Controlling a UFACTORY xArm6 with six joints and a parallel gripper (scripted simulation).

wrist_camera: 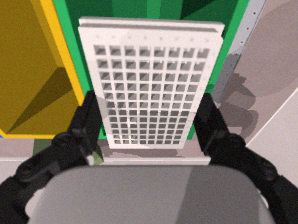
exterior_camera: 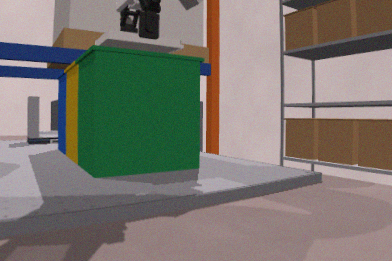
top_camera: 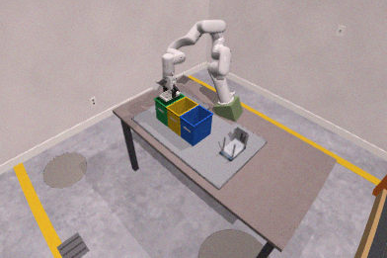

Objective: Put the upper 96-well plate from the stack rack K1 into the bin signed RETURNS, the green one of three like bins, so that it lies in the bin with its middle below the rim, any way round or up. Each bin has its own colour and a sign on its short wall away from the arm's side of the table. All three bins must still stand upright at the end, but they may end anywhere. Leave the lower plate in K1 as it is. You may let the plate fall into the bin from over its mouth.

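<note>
My gripper is now 13 cm above the green bin. Also, from my hand: blue bin: 2 cm behind, 26 cm to the left, 13 cm below; yellow bin: 1 cm behind, 13 cm to the left, 13 cm below; white 96-well plate: 1 cm below.
</note>
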